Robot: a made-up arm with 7 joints.
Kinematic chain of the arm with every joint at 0, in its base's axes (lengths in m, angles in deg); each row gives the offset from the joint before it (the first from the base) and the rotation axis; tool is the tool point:
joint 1: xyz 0 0.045 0 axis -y
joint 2: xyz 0 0.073 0 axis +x
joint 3: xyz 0 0 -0.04 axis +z
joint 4: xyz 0 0 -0.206 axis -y
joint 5: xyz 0 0 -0.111 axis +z
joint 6: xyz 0 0 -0.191 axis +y
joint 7: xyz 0 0 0 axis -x
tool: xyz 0 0 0
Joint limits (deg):
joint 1: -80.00..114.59
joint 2: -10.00..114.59
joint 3: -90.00..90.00
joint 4: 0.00..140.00
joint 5: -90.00..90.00
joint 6: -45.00..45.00
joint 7: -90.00..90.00
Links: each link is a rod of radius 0.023 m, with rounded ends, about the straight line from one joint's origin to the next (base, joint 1, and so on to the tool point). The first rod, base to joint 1, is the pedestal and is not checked.
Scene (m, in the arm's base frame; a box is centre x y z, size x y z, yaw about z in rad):
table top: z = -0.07
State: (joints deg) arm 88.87 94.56 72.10 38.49 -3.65 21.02 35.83
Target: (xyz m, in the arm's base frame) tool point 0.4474 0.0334 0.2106
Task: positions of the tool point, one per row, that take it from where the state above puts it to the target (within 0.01 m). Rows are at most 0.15 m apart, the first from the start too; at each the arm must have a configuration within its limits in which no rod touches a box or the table.
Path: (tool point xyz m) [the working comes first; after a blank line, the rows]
Joints at the target: 88.36 -10.00 -1.72 47.72 -3.65 21.02 35.83
Straight joint move there: clear.

1: -0.0969 0.6167 0.0899
2: 0.0293 0.6178 0.1163
3: 0.1546 0.5855 0.1407
4: 0.2691 0.5198 0.1622
5: 0.3632 0.4241 0.1804
6: 0.4281 0.3048 0.1947
7: 0.4573 0.1709 0.2049
8: 0.4474 0.0334 0.2106

